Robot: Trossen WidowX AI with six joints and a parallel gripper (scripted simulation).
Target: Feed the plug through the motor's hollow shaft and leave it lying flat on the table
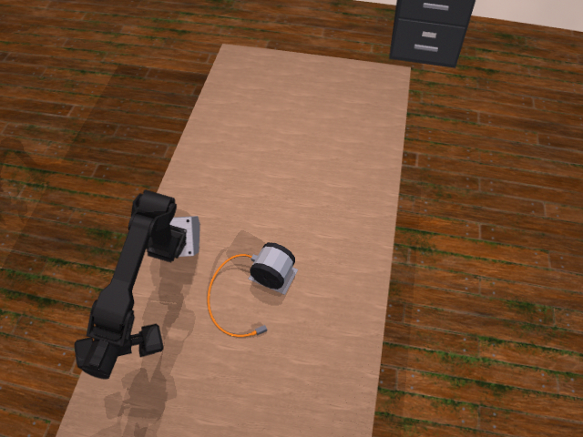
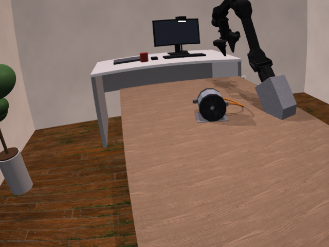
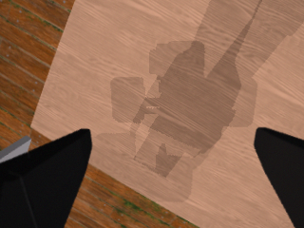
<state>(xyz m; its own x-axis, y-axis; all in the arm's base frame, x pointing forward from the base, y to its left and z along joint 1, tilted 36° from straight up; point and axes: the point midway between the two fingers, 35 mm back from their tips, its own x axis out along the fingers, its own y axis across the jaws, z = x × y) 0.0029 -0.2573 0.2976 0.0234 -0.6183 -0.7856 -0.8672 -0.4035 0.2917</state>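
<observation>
The grey plug lies 270 mm ahead of my hand, 210 mm to the left of it and 210 mm below it.
</observation>
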